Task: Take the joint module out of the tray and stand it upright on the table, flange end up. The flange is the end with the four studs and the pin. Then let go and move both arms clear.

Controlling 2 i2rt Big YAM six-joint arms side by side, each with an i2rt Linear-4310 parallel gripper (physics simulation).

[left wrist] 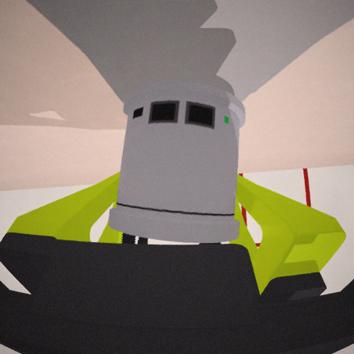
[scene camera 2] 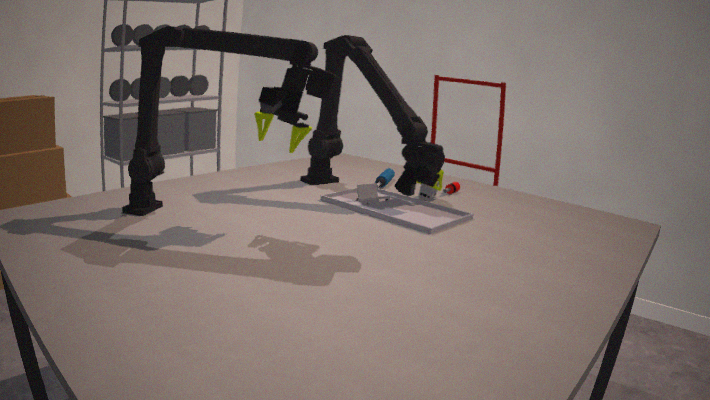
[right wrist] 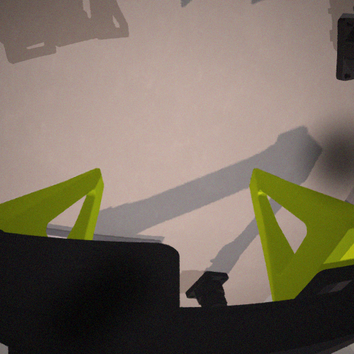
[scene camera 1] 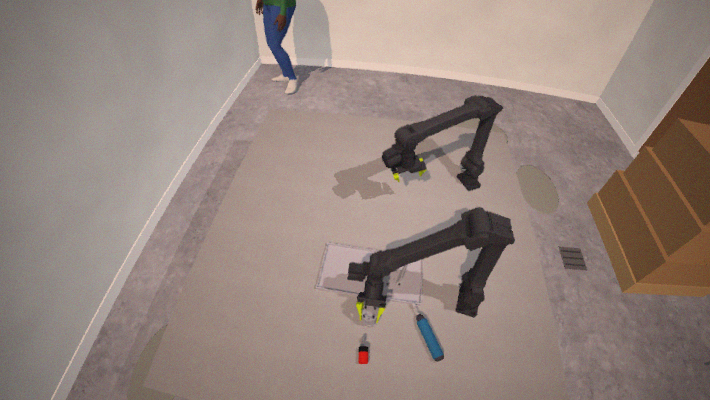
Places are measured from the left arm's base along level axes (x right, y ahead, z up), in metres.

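Pixels of known places: left gripper, between the fingertips: (scene camera 2: 433, 186) (scene camera 1: 368, 321); right gripper, between the fingertips: (scene camera 2: 275, 146) (scene camera 1: 409, 178); left arm's base, origin of its link: (scene camera 2: 319, 181) (scene camera 1: 467, 301); right arm's base, origin of its link: (scene camera 2: 142, 209) (scene camera 1: 468, 181).
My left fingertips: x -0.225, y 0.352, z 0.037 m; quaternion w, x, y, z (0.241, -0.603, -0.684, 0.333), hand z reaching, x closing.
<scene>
Ahead of a thing's pixels: the offset from my left fingertips to its top centre.
The light grey joint module @[dx +0.024, dy +0.003, dz +0.045 m] (scene camera 1: 369, 314) (scene camera 2: 427, 192) (left wrist: 180, 165) is upright beside the tray @[dx +0.213, dy +0.058, dz -0.021 m] (scene camera 1: 342, 257) (scene camera 2: 445, 216), outside its rim. Its dotted end faces up in scene camera 1; its end with two dark windows is toward the table. I cannot tell whether its base touches the table. My left gripper (scene camera 1: 370, 319) (scene camera 2: 430, 189) (left wrist: 175, 177) is shut on the module, a yellow-green finger on each side. My right gripper (scene camera 1: 409, 175) (scene camera 2: 276, 145) (right wrist: 176, 176) is open and empty, high above the table, far from the tray.
A blue-handled tool @[dx +0.045, dy -0.214, dz +0.009 m] (scene camera 1: 430, 337) (scene camera 2: 385, 177) and a red-handled tool @[dx -0.101, dy -0.016, dz -0.003 m] (scene camera 1: 363, 355) (scene camera 2: 452, 188) lie on the table near the module. A small grey upright plate (scene camera 2: 367, 192) stands in the tray. A person (scene camera 1: 280, 40) stands beyond the table.
</scene>
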